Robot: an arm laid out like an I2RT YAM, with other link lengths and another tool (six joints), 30 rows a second.
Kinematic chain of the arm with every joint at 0, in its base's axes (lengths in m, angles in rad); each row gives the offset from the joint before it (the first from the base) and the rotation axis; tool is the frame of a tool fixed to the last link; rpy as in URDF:
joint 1: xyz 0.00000 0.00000 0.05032 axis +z
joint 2: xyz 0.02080 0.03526 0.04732 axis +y
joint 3: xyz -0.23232 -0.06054 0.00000 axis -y
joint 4: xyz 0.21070 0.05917 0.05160 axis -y
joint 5: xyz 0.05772 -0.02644 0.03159 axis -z
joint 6: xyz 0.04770 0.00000 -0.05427 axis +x
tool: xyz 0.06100 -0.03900 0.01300 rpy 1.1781 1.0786 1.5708
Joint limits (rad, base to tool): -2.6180..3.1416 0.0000..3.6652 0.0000..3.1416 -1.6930..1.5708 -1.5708..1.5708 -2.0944..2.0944
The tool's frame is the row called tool.
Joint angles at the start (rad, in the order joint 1, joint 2, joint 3, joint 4, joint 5, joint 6):
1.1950 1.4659 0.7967 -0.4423 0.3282 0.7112
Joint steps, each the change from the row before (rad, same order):
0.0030 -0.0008 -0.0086 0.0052 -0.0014 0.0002
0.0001 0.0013 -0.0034 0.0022 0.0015 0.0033
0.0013 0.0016 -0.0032 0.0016 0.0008 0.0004
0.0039 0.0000 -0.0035 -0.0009 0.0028 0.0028
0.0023 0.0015 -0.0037 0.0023 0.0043 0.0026
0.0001 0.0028 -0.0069 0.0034 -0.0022 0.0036
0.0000 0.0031 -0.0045 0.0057 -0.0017 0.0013
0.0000 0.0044 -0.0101 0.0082 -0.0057 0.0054
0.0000 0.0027 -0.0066 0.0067 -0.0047 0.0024
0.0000 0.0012 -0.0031 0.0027 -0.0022 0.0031
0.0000 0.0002 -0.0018 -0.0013 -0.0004 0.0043
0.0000 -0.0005 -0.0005 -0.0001 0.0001 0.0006
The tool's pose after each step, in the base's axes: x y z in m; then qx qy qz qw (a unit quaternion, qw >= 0). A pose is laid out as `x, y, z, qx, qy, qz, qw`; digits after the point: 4 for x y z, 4 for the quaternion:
0.1407, 0.1854, 0.0868, -0.0058, 0.9130, 0.3355, 0.2318
0.1405, 0.1848, 0.0858, -0.0043, 0.9133, 0.3345, 0.2321
0.1401, 0.1844, 0.0849, -0.0049, 0.9139, 0.3332, 0.2317
0.1392, 0.1838, 0.0842, -0.0055, 0.9145, 0.3315, 0.2317
0.1388, 0.1832, 0.0833, -0.0053, 0.9148, 0.3300, 0.2328
0.1381, 0.1822, 0.0811, -0.0040, 0.9160, 0.3281, 0.2309
0.1378, 0.1819, 0.0795, -0.0034, 0.9164, 0.3278, 0.2298
0.1367, 0.1809, 0.0762, -0.0012, 0.9176, 0.3268, 0.2263
0.1361, 0.1804, 0.0740, -0.0002, 0.9182, 0.3268, 0.2238
0.1357, 0.1801, 0.0730, 0.0012, 0.9185, 0.3269, 0.2226
0.1353, 0.1794, 0.0724, 0.0031, 0.9189, 0.3260, 0.2220
0.1352, 0.1792, 0.0724, 0.0034, 0.9189, 0.3260, 0.2220

